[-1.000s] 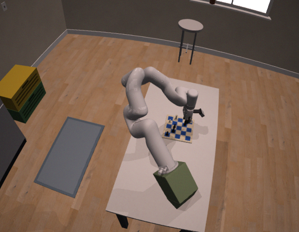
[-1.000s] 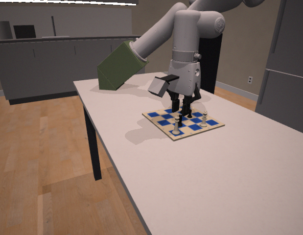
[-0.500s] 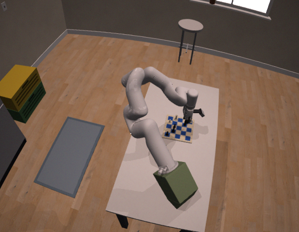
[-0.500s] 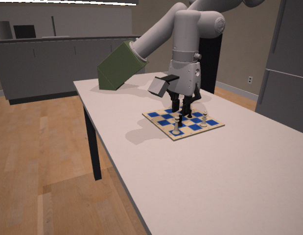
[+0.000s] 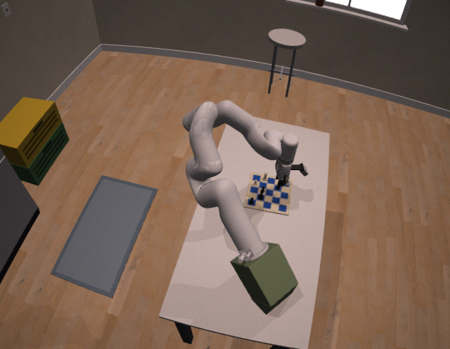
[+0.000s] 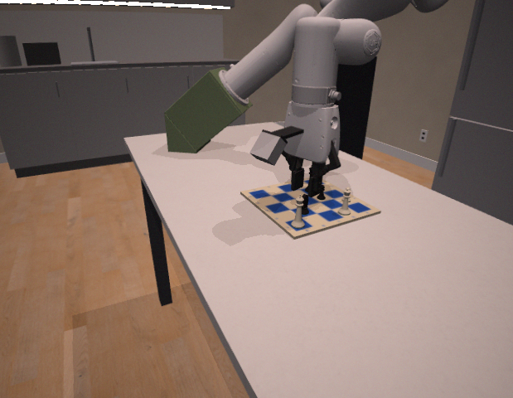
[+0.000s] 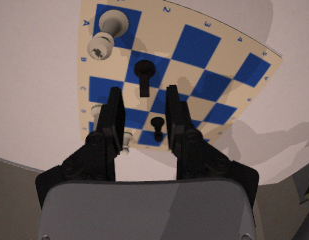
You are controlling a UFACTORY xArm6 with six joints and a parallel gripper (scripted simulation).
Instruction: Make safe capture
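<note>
My hand is 5 cm above the black knight. Round my hand: black pawn: 6 cm to the left, 5 cm below, 5 cm behind; white piece: 5 cm ahead, 3 cm to the right, 3 cm below; blue-and-tan chessboard: 7 cm below, 5 cm behind, 3 cm to the left.
</note>
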